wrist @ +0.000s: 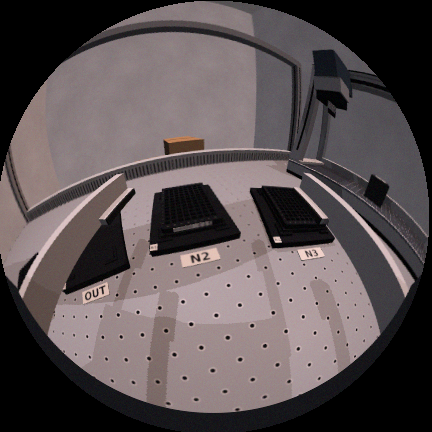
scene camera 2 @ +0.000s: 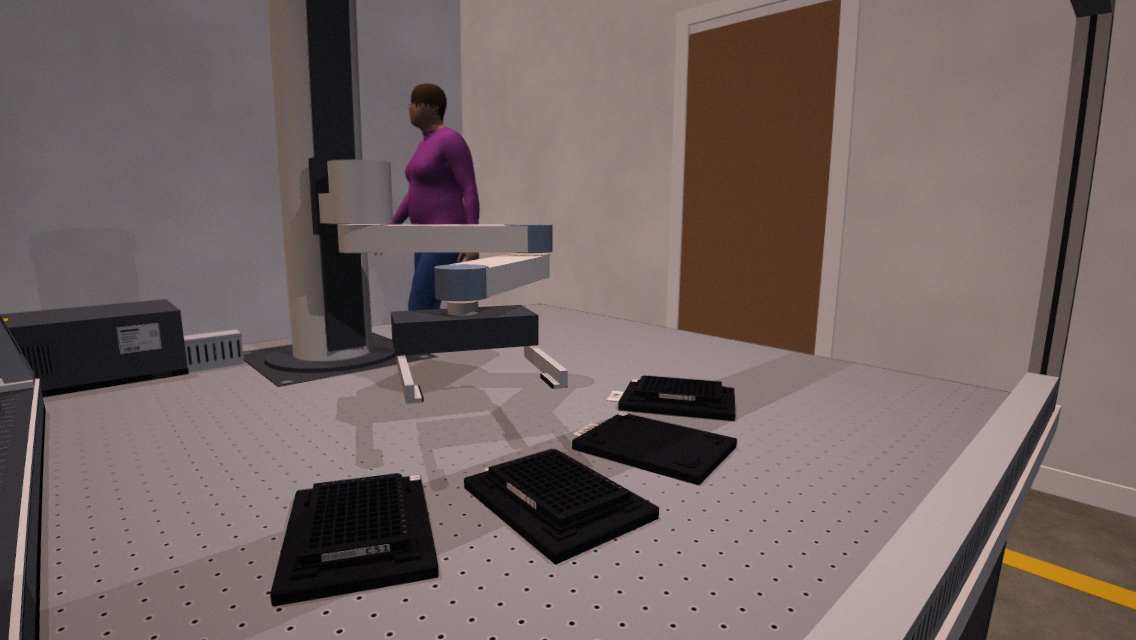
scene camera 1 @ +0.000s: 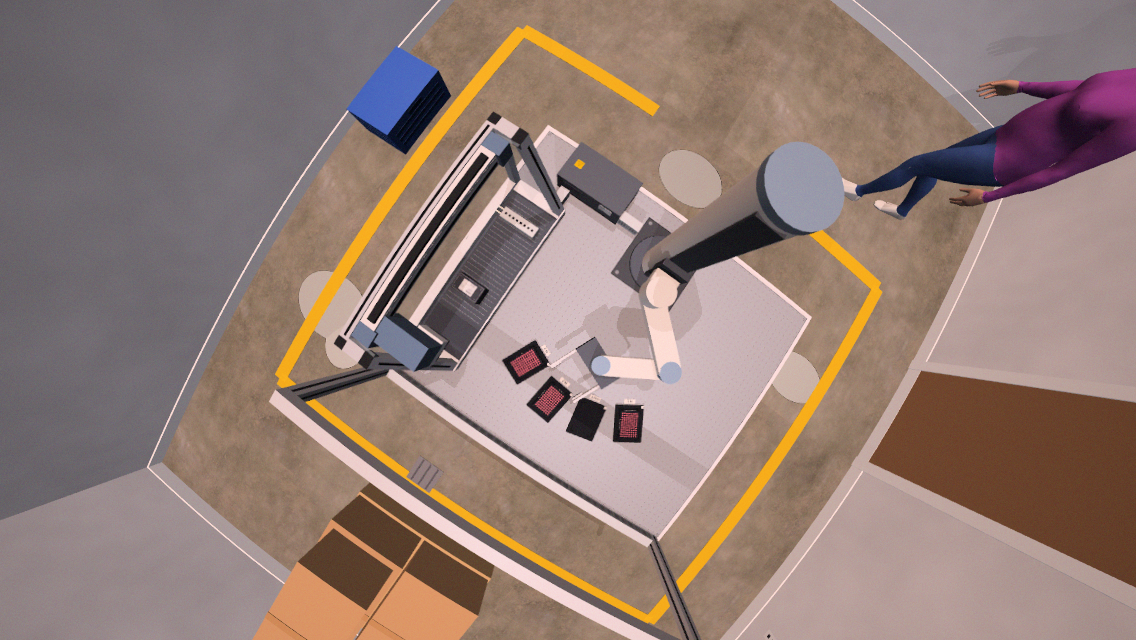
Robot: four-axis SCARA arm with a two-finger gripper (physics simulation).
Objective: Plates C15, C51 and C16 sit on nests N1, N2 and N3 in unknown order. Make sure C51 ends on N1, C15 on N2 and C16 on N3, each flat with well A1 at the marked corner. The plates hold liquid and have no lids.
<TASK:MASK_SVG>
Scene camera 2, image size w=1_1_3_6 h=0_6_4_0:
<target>my gripper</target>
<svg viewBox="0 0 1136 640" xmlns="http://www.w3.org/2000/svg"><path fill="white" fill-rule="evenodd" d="M391 312L392 341L397 356L397 368L406 404L424 402L424 397L420 385L414 385L405 355L524 346L524 357L543 373L540 374L540 378L552 389L568 388L568 370L535 346L539 345L538 315L522 305L478 307L478 300L447 301L447 309Z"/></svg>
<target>plate C16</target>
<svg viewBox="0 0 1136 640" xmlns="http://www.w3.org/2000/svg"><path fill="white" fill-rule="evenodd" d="M633 394L633 397L645 398L647 402L708 407L709 404L722 405L723 403L722 381L644 375L641 376Z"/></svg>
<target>plate C15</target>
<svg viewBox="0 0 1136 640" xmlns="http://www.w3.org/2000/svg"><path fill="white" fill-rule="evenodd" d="M486 474L486 478L496 488L559 534L573 528L577 530L623 511L624 507L634 504L634 500L631 499L631 491L557 449L549 449L488 467L489 474Z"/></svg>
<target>plate C51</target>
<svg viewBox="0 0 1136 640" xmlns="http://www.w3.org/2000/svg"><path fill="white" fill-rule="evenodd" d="M402 474L395 473L314 483L299 555L298 570L316 567L318 572L394 560L396 554L413 552Z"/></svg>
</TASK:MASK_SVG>
